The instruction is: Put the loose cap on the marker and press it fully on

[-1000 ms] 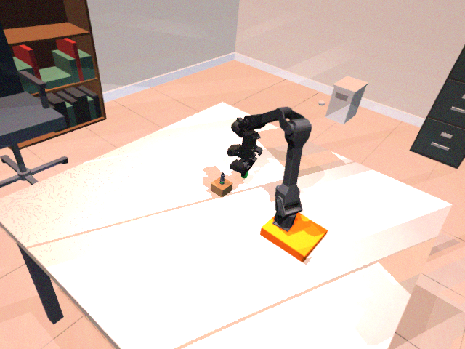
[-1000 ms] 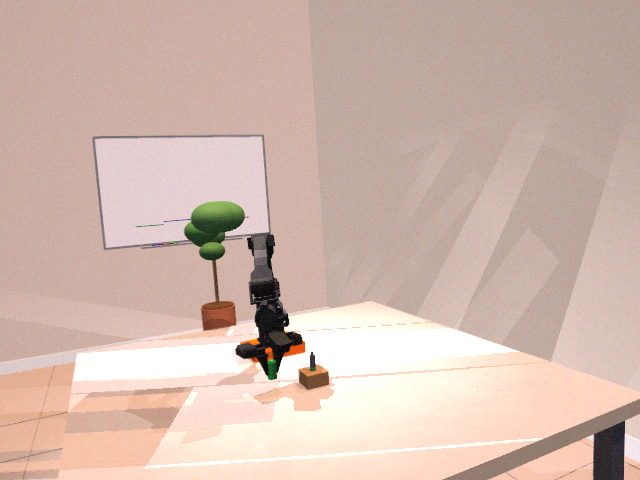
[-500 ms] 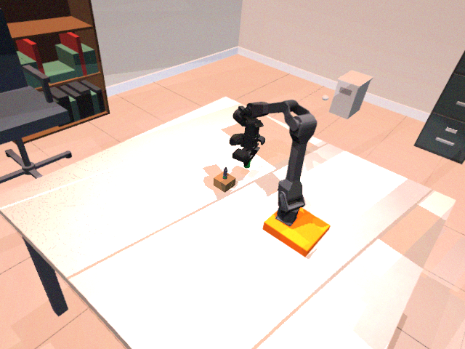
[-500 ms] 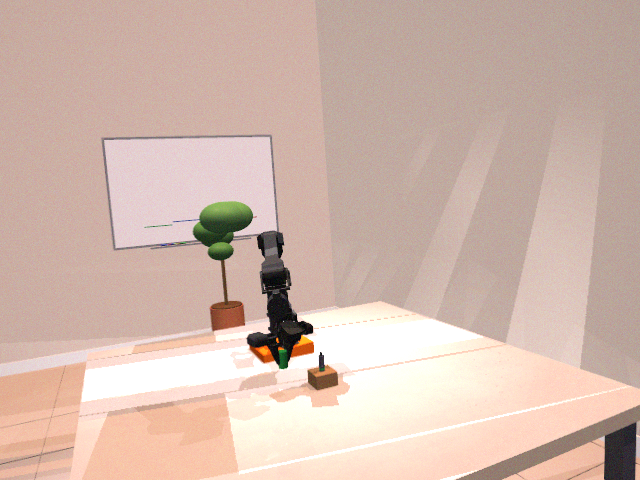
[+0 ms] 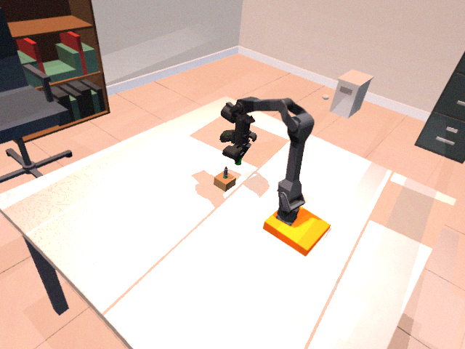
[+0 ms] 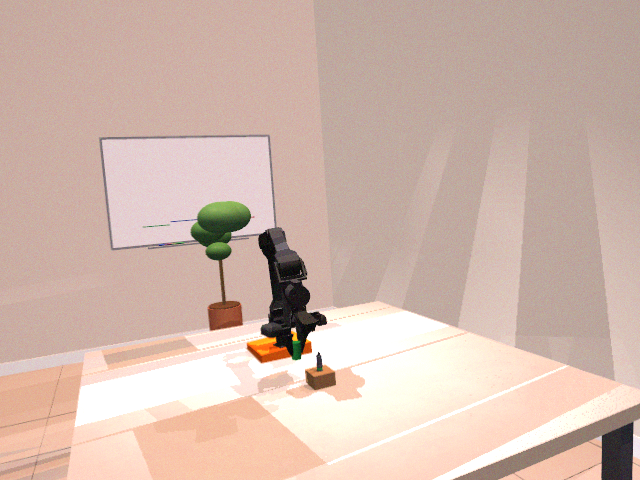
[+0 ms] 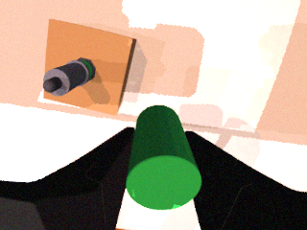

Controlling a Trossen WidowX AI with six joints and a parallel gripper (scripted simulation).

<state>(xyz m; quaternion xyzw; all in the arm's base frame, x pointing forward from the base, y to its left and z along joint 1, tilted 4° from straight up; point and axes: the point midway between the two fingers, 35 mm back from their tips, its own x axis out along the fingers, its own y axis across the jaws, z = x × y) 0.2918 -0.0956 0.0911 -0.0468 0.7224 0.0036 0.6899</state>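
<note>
The tan holder block is 80 mm below my gripper tip, 60 mm to the left of it and 20 mm ahead of it. From my gripper tip the other things lie so: green cap: 10 mm above.
</note>
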